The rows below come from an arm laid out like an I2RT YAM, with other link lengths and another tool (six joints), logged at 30 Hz.
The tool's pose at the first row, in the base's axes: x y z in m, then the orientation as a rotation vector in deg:
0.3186, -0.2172, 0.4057, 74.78, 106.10, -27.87
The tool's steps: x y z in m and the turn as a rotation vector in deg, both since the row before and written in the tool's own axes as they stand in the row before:
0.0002, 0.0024, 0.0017, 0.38, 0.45, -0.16
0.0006, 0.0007, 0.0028, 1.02, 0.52, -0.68
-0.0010, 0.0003, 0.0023, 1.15, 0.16, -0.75
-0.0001, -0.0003, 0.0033, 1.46, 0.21, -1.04
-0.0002, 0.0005, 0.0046, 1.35, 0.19, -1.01
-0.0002, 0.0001, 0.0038, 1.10, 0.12, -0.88
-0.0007, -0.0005, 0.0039, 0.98, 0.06, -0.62
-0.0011, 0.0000, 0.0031, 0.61, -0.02, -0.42
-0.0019, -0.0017, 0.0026, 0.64, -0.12, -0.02
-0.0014, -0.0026, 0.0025, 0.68, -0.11, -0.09
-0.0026, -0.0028, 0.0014, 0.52, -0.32, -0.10
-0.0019, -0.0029, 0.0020, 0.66, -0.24, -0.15
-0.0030, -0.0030, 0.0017, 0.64, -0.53, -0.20
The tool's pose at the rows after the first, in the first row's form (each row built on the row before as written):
0.3214, -0.2173, 0.4048, 75.10, 106.58, -28.07
0.3230, -0.2186, 0.4027, 75.42, 107.49, -29.14
0.3243, -0.2207, 0.4021, 75.59, 108.15, -30.59
0.3252, -0.2232, 0.4001, 75.72, 109.04, -32.48
0.3272, -0.2264, 0.3974, 75.78, 109.89, -34.27
0.3285, -0.2292, 0.3952, 75.75, 110.59, -35.78
0.3293, -0.2326, 0.3933, 75.83, 111.04, -37.08
0.3304, -0.2355, 0.3922, 75.82, 111.30, -37.94
0.3299, -0.2391, 0.3921, 76.12, 111.16, -38.69
0.3284, -0.2426, 0.3917, 76.39, 111.08, -39.51
0.3267, -0.2461, 0.3930, 76.43, 110.85, -40.28
0.3249, -0.2496, 0.3934, 76.55, 110.70, -41.18
0.3232, -0.2536, 0.3949, 76.44, 110.36, -42.24

